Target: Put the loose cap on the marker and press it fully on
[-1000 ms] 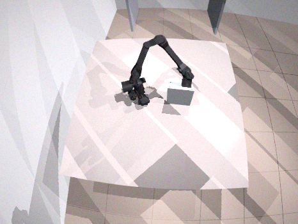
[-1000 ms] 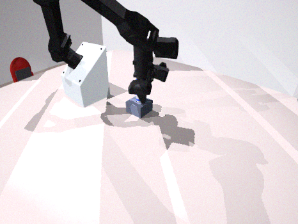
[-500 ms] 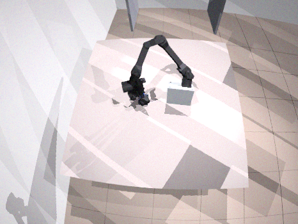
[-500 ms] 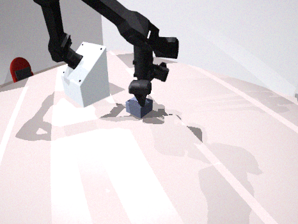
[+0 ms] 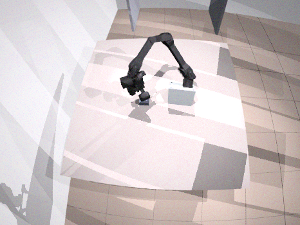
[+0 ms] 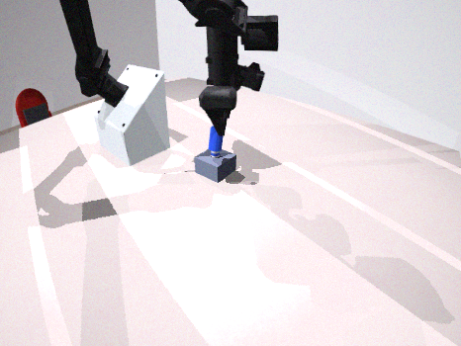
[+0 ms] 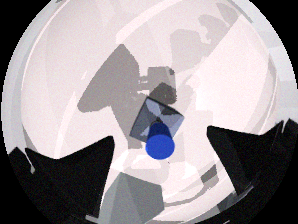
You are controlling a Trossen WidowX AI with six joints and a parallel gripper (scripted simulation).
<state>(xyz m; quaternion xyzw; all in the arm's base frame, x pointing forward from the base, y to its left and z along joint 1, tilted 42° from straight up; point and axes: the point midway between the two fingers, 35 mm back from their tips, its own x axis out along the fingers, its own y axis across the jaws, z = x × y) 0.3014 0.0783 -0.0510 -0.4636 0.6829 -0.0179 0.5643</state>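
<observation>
My gripper tip is now 3 cm above the blue cap, 1 cm to the left of it and 1 cm past it.
</observation>
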